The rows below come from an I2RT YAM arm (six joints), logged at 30 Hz.
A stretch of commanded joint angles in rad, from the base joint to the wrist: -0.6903, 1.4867, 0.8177, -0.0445, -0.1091, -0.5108; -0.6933, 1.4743, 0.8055, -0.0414, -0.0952, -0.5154; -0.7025, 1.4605, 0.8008, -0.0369, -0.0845, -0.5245; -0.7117, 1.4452, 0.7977, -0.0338, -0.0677, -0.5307; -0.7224, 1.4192, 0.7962, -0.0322, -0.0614, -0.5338; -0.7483, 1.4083, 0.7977, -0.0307, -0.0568, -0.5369; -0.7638, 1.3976, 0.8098, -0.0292, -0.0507, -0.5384; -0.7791, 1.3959, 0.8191, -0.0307, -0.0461, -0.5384; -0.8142, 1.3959, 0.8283, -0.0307, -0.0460, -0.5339; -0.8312, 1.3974, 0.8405, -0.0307, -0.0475, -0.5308; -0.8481, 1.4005, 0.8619, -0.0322, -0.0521, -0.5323; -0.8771, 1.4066, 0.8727, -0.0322, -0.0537, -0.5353; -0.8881, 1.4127, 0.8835, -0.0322, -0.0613, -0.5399; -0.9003, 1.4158, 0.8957, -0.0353, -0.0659, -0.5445; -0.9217, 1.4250, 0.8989, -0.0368, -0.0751, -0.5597
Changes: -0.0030, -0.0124, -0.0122, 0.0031, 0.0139, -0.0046; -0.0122, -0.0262, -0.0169, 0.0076, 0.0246, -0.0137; -0.0214, -0.0415, -0.0200, 0.0107, 0.0414, -0.0199; -0.0321, -0.0675, -0.0215, 0.0123, 0.0477, -0.0230; -0.0580, -0.0784, -0.0200, 0.0138, 0.0523, -0.0261; -0.0735, -0.0891, -0.0079, 0.0153, 0.0584, -0.0276; -0.0888, -0.0908, 0.0014, 0.0138, 0.0630, -0.0276; -0.1239, -0.0908, 0.0106, 0.0138, 0.0631, -0.0231; -0.1409, -0.0893, 0.0228, 0.0138, 0.0616, -0.0200; -0.1578, -0.0862, 0.0442, 0.0123, 0.0570, -0.0215; -0.1868, -0.0801, 0.0550, 0.0123, 0.0554, -0.0245; -0.1978, -0.0740, 0.0658, 0.0123, 0.0478, -0.0291; -0.2100, -0.0709, 0.0780, 0.0092, 0.0432, -0.0337; -0.2314, -0.0617, 0.0812, 0.0077, 0.0340, -0.0489
